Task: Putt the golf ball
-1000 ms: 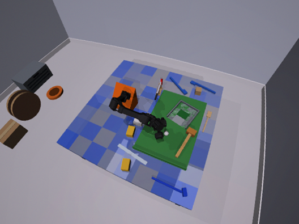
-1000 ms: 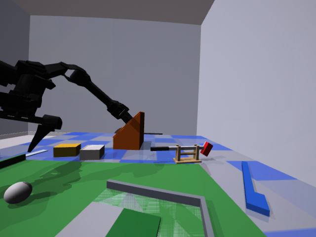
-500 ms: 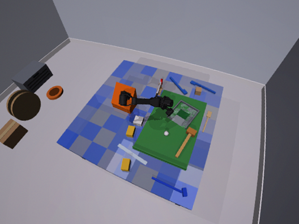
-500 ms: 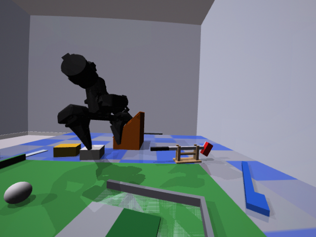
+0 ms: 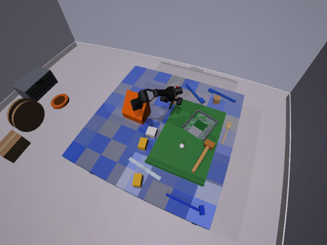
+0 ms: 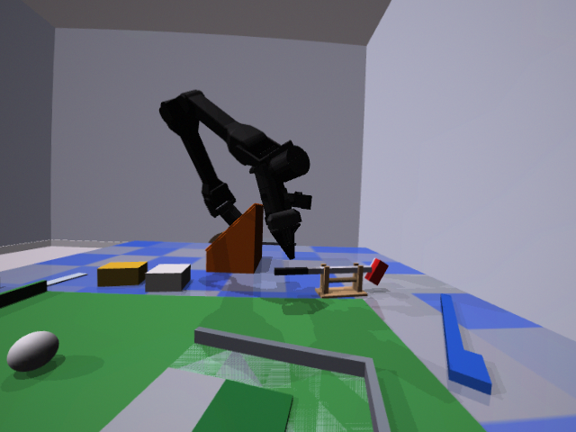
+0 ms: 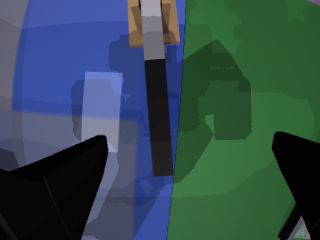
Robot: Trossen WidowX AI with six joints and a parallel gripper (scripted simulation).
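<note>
Right now the white block is 6 cm behind my gripper tip, 30 cm to the right of it and 8 cm below it. The rest, counted from my gripper tip: small wooden rack (4 cm behind, 14 cm to the left, 7 cm below); then red putter (4 cm behind, 12 cm to the left, 5 cm below); then green mat (25 cm ahead, 18 cm to the right, 10 cm below).
</note>
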